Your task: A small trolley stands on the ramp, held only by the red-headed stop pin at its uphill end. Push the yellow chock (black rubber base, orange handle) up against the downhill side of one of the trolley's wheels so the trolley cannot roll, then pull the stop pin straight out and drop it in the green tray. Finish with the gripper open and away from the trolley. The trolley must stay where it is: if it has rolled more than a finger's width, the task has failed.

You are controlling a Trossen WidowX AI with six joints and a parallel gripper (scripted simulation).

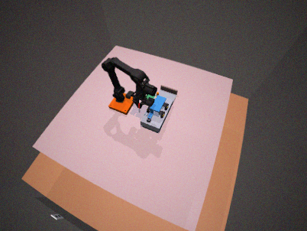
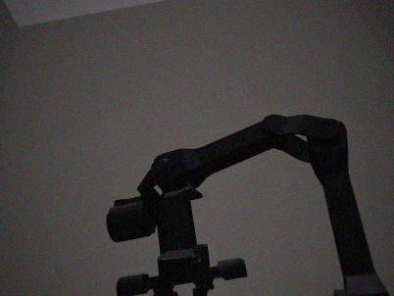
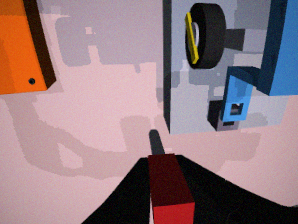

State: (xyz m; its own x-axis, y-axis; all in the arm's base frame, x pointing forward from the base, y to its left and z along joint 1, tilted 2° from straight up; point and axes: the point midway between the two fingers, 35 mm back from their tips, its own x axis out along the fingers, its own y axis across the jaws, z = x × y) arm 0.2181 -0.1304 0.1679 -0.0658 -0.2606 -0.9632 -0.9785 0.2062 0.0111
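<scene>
My gripper tip is 12 cm short of the blue trolley, 7 cm to the right of it and 6 cm above it. Round my gripper tip: stop pin right at my gripper tip; then ramp 11 cm ahead, 7 cm to the left, 13 cm below.
</scene>
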